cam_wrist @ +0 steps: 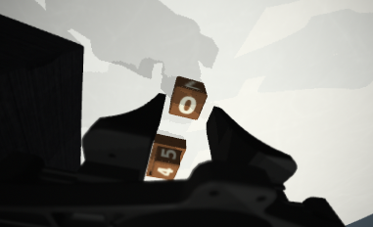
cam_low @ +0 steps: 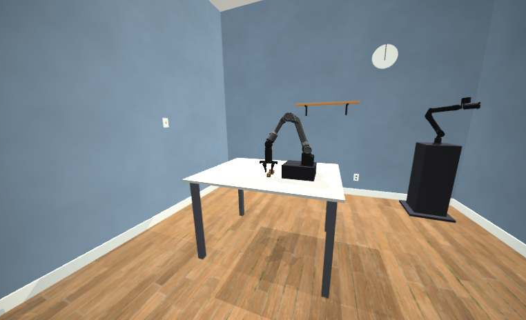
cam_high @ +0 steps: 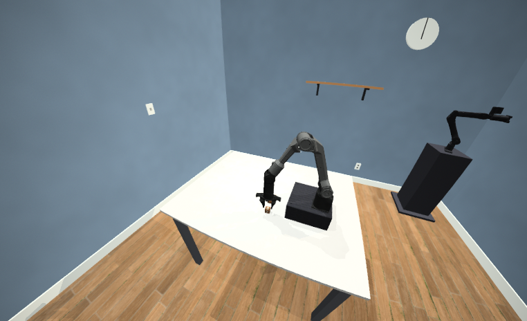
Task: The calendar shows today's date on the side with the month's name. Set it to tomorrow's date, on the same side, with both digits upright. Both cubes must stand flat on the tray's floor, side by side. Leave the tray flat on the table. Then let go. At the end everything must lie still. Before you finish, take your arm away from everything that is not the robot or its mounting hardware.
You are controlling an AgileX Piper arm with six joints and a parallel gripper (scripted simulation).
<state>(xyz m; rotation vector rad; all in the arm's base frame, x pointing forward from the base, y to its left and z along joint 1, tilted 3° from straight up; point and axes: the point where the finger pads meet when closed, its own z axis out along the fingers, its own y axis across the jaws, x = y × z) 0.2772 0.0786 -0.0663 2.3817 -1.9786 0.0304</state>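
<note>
My hand is 3 cm above the brown wooden cube.
</note>
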